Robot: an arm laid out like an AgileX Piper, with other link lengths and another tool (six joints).
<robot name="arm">
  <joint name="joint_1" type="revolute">
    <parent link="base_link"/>
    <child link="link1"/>
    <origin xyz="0 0 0.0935" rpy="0 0 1.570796"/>
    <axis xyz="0 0 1"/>
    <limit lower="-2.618" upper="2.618"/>
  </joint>
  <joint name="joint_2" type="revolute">
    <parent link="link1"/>
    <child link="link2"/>
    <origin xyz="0 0 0" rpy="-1.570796 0 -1.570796"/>
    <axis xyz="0 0 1"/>
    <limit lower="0" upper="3.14"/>
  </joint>
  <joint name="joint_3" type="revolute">
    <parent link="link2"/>
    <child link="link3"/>
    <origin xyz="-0.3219 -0.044 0"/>
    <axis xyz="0 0 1"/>
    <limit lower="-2.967" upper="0"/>
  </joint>
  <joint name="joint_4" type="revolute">
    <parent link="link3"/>
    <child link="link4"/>
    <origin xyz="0.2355 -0.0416 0" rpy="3.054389 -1.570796 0"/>
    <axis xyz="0 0 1"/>
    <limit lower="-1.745" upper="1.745"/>
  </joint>
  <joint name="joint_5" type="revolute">
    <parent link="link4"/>
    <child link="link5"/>
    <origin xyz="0 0 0" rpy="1.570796 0 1.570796"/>
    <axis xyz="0 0 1"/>
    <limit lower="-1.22" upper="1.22"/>
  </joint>
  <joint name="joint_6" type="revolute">
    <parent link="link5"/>
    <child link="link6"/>
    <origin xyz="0 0.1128 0" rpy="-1.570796 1.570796 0"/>
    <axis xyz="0 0 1"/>
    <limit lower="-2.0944" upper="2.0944"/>
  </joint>
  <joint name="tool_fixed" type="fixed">
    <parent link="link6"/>
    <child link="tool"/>
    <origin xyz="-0.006 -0.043 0.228" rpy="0.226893 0 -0.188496"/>
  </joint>
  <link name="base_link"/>
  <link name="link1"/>
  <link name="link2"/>
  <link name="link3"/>
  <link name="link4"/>
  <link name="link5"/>
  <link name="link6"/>
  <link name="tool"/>
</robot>
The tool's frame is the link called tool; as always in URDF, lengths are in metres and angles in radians.
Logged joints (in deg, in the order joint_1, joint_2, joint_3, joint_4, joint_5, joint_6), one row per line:
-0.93, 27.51, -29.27, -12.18, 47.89, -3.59
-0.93, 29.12, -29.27, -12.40, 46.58, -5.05
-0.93, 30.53, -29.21, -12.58, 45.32, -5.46
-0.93, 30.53, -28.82, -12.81, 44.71, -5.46
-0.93, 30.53, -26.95, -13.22, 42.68, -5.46
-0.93, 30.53, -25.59, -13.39, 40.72, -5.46
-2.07, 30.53, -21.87, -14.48, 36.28, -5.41
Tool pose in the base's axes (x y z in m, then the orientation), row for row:
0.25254, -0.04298, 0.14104, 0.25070, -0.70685, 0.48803, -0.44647
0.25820, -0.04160, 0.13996, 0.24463, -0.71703, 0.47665, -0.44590
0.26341, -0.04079, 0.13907, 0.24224, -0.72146, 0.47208, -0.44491
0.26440, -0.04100, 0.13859, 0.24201, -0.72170, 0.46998, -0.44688
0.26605, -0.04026, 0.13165, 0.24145, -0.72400, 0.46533, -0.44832
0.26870, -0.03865, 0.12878, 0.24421, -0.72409, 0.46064, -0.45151
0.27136, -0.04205, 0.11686, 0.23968, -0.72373, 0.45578, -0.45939
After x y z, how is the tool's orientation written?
As a quaternion, w x y z.
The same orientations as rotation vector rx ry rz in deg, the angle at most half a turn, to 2 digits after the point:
-110.23, 76.10, -69.62
-112.17, 74.56, -69.75
-113.00, 73.94, -69.69
-113.05, 73.62, -70.00
-113.44, 72.91, -70.25
-113.30, 72.08, -70.65
-113.51, 71.48, -72.05

